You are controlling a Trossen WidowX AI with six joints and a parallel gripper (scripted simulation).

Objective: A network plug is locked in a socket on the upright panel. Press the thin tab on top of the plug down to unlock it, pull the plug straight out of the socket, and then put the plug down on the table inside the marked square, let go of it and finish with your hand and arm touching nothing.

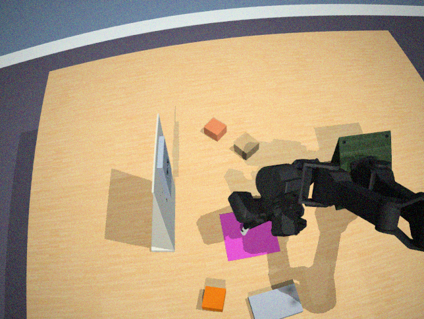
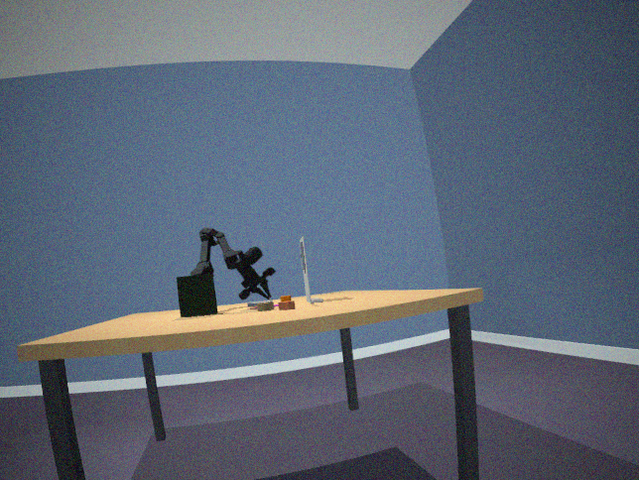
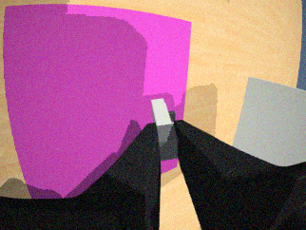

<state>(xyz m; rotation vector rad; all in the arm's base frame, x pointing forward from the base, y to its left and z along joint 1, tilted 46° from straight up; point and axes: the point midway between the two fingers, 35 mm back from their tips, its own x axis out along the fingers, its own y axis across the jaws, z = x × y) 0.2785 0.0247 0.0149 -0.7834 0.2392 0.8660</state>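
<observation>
The magenta marked square is 1 cm behind my gripper tip and 3 cm below it. From my gripper tip the other things lie so: flat grey plate: 2 cm behind, 19 cm to the left, 3 cm below; network plug: right at my gripper tip; orange block: 11 cm ahead, 14 cm to the left, 2 cm below.
</observation>
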